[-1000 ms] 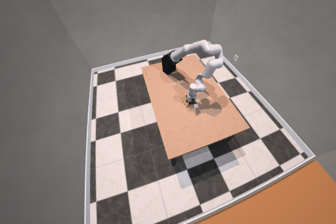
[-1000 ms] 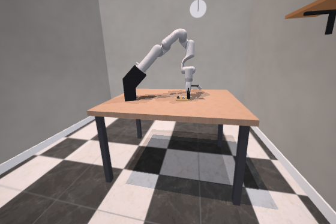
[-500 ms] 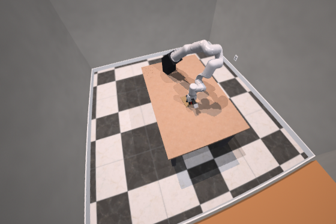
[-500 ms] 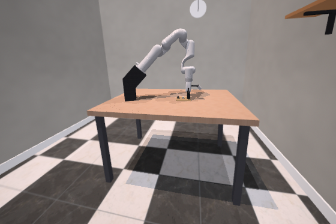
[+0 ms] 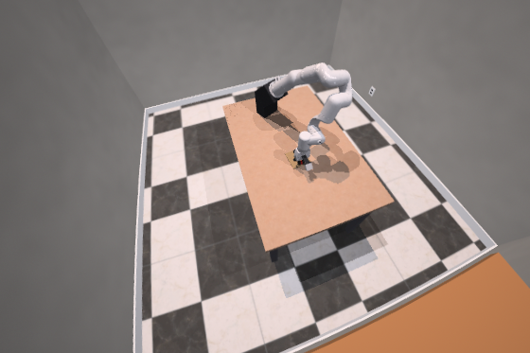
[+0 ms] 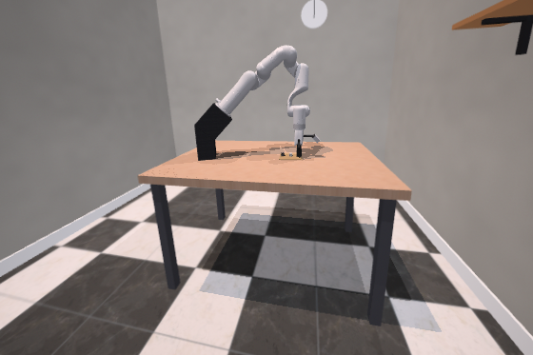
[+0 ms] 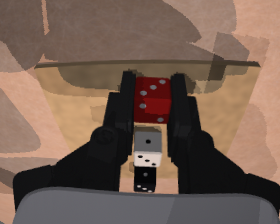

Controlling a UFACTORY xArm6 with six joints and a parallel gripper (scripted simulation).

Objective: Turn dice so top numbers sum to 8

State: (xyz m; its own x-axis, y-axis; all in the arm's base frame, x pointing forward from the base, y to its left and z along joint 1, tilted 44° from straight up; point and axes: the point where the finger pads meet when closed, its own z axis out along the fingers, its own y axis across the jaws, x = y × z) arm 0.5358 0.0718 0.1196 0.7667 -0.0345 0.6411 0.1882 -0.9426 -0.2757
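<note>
Right now the red die is 10 mm below my hand. Round my hand: white die (50 mm behind, 10 mm to the right, 10 mm below); then tan mat (50 mm behind, 10 mm to the right, 20 mm below).
</note>
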